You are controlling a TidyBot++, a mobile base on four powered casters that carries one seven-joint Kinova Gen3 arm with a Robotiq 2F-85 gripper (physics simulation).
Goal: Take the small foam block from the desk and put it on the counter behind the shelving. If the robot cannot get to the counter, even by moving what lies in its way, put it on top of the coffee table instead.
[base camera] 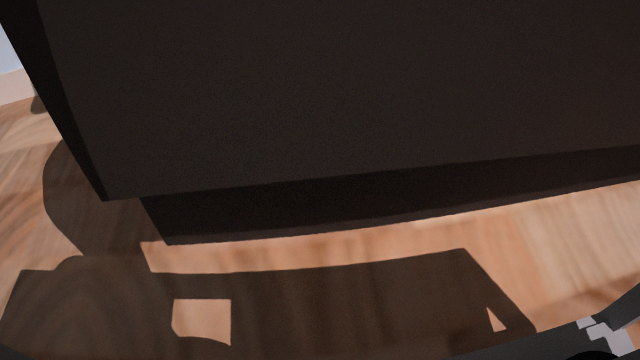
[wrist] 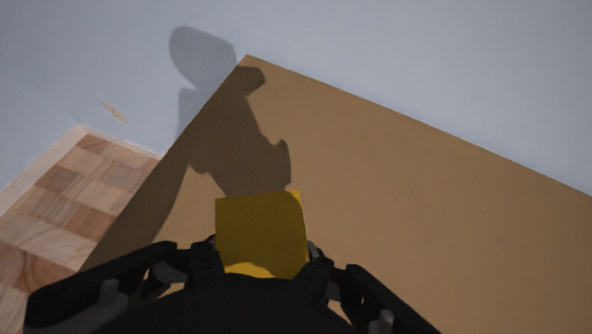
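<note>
The small foam block is yellow and sits between the fingertips of my gripper, which is shut on it. Below and beyond it in the wrist view lies a flat tan top, the counter, against the wall. The block shows over this top, near its left corner; the height between them is hard to tell. In the base camera view the dark front of the counter fills the upper part, close ahead. The desk, the shelving and the coffee table do not show in these views.
A pale blue wall runs along the far side of the counter. Wooden floor with a pale skirting board lies left of it. An outlet plate is on the wall. Shadows of the arm fall on wall and top.
</note>
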